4 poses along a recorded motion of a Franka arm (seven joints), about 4.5 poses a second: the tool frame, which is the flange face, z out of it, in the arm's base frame.
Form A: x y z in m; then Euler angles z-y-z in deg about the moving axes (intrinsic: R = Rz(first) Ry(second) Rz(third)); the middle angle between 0 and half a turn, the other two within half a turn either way.
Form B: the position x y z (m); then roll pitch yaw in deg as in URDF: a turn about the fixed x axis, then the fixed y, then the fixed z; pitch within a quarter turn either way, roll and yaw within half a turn. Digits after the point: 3 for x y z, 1 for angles.
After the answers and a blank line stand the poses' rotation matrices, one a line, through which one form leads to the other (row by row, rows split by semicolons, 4 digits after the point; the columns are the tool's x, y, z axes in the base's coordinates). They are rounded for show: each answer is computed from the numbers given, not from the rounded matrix.
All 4 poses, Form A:
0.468 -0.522 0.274 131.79 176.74 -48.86
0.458 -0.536 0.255 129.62 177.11 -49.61
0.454 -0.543 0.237 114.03 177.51 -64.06
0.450 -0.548 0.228 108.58 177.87 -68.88
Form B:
0.468 -0.522 0.274 -177.5 2.1 0.7
0.458 -0.536 0.255 -177.8 1.9 -0.7
0.454 -0.543 0.237 -177.8 1.1 -1.9
0.450 -0.548 0.228 -178.0 0.8 -2.5

0.9992 0.0105 -0.0379; 0.0121 -0.9990 0.0424; -0.0374 -0.0428 -0.9984
0.9994 -0.0141 -0.0322; -0.0128 -0.9992 0.0388; -0.0327 -0.0384 -0.9987
0.9993 -0.0337 -0.0177; -0.0330 -0.9987 0.0397; -0.0190 -0.0391 -0.9991
0.9989 -0.0445 -0.0118; -0.0441 -0.9984 0.0352; -0.0134 -0.0347 -0.9993

